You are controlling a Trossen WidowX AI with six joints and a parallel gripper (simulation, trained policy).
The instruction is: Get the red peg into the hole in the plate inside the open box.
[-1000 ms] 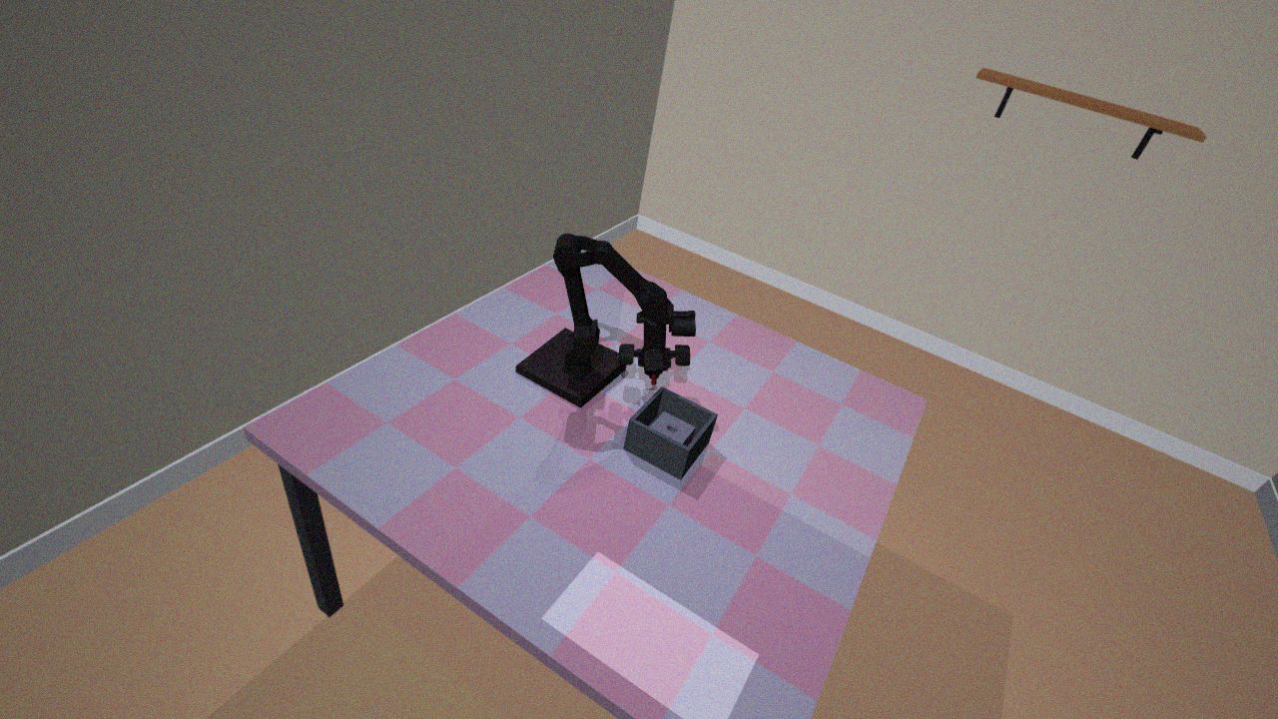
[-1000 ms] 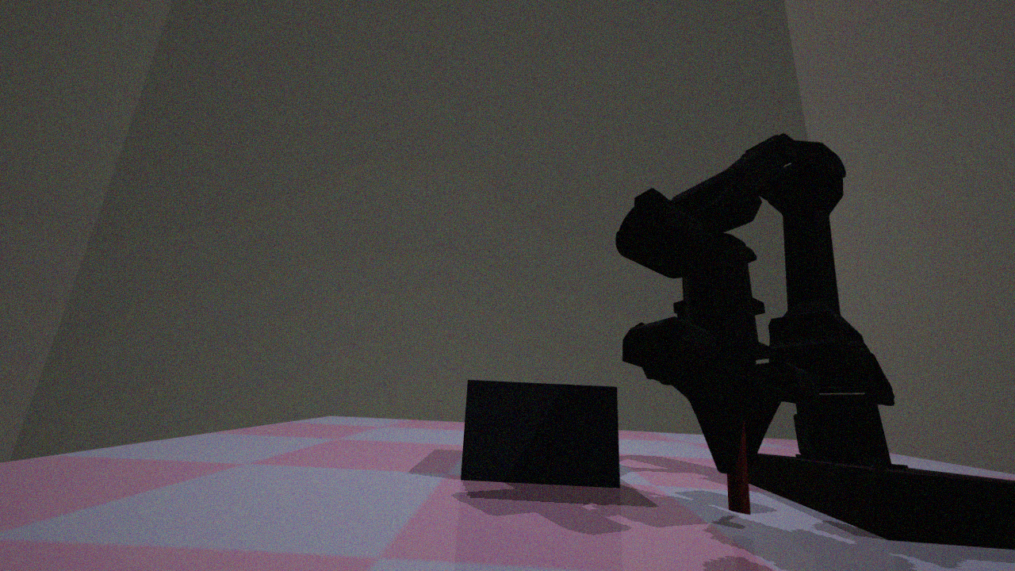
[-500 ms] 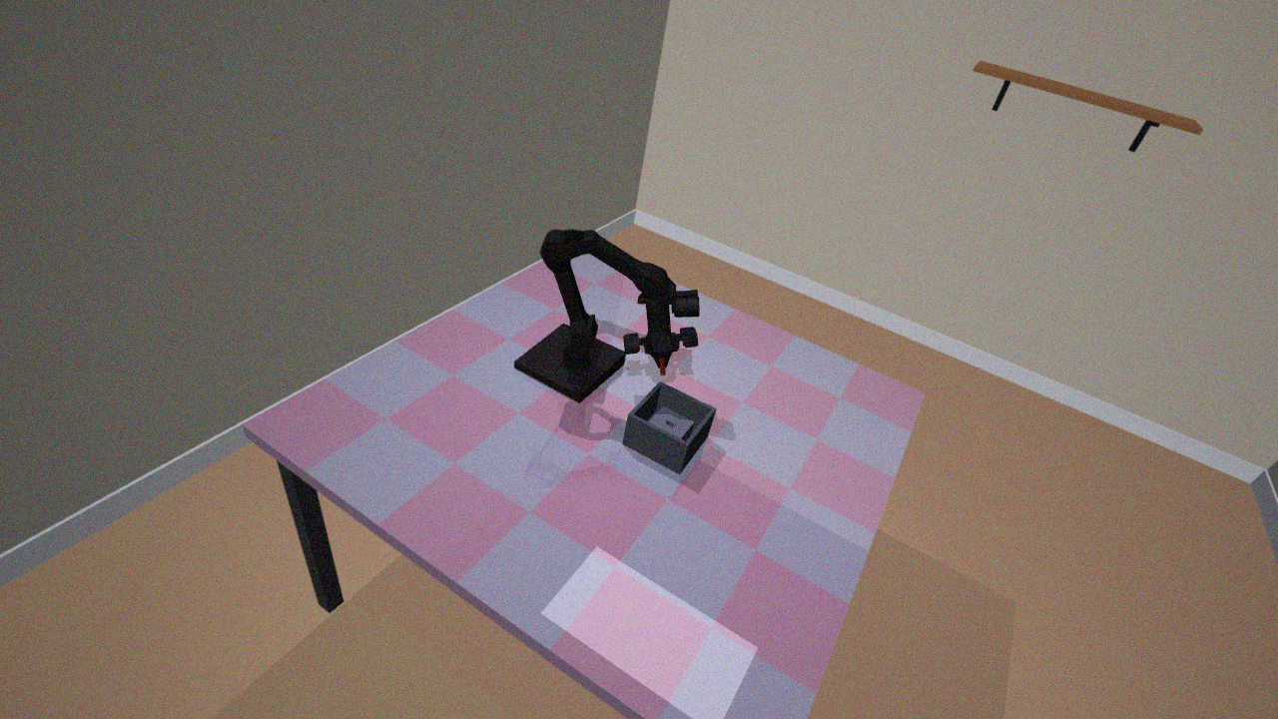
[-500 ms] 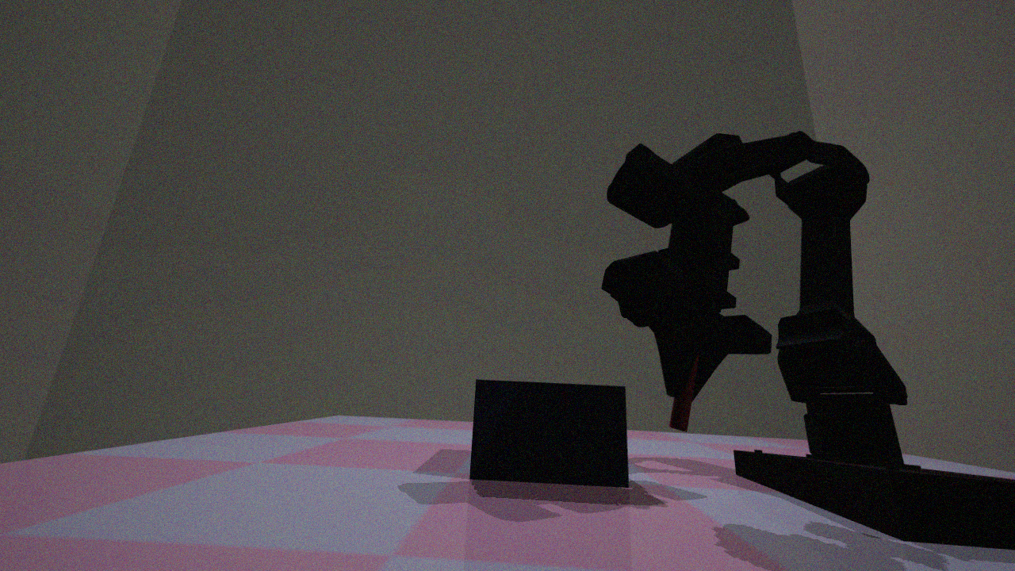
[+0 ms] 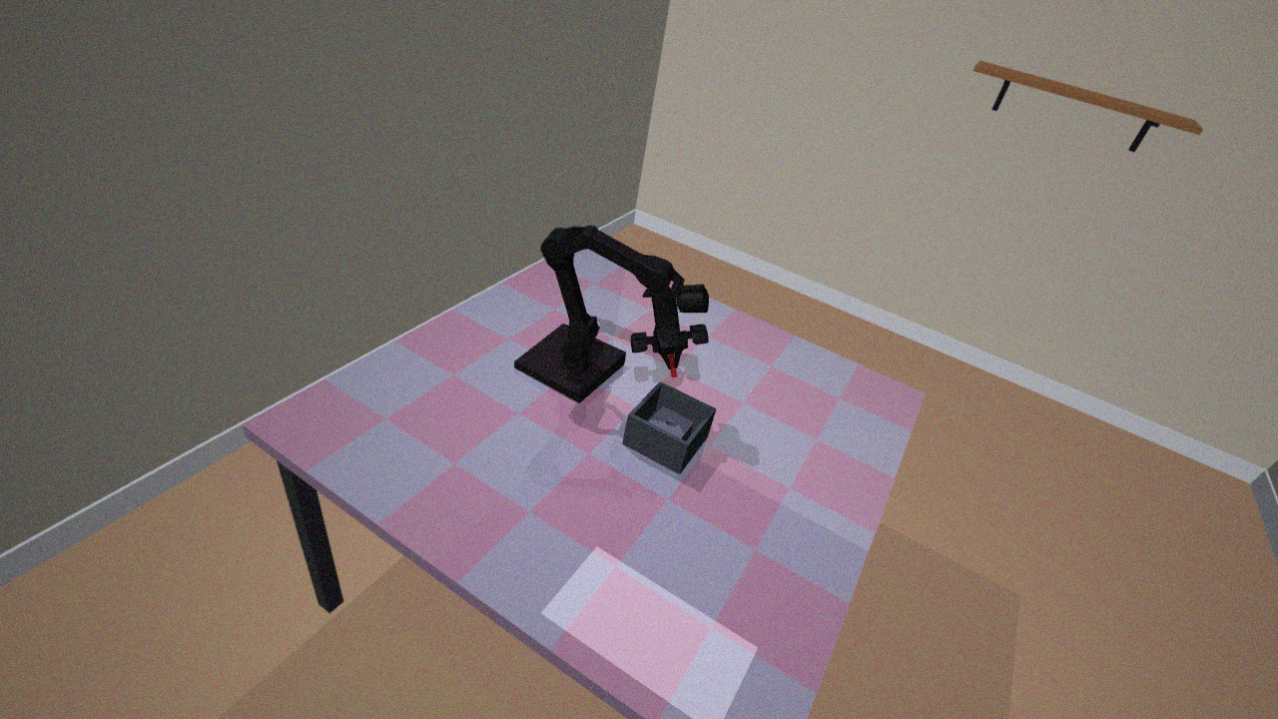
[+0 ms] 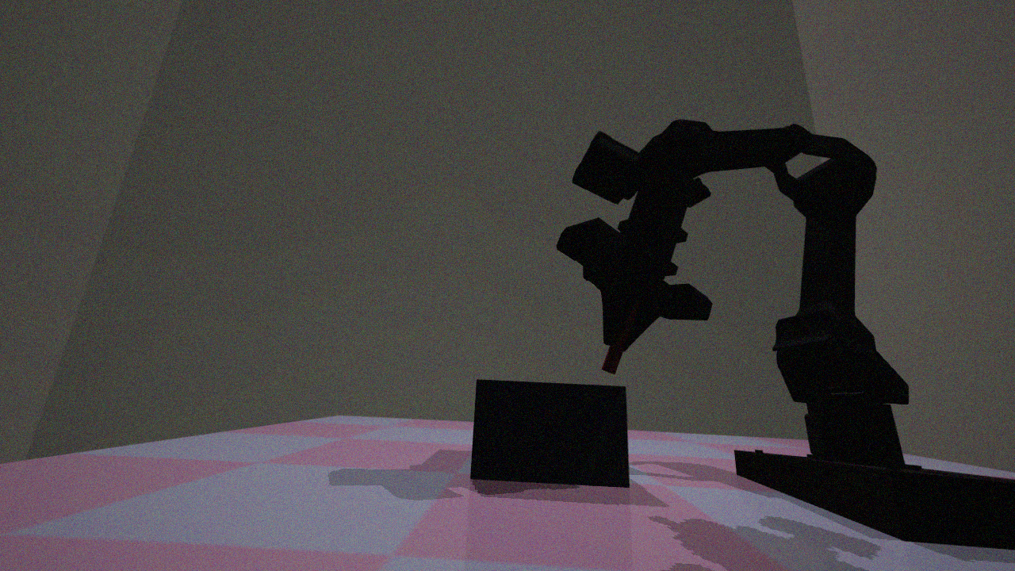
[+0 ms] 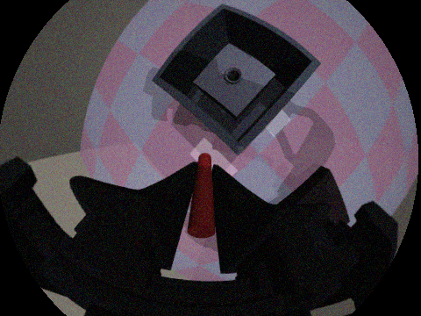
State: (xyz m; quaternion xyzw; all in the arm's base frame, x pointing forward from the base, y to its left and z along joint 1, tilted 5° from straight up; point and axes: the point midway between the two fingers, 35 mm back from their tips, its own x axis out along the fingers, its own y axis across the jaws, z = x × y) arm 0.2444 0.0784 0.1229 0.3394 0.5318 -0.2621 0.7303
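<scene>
The grey plate is 70 mm ahead of my gripper tip, 90 mm to the right of it and 90 mm below it. From my gripper tip the other things lie so: dark grey box: 70 mm ahead, 90 mm to the right, 110 mm below; then red peg: 10 mm behind, 10 mm above.
</scene>
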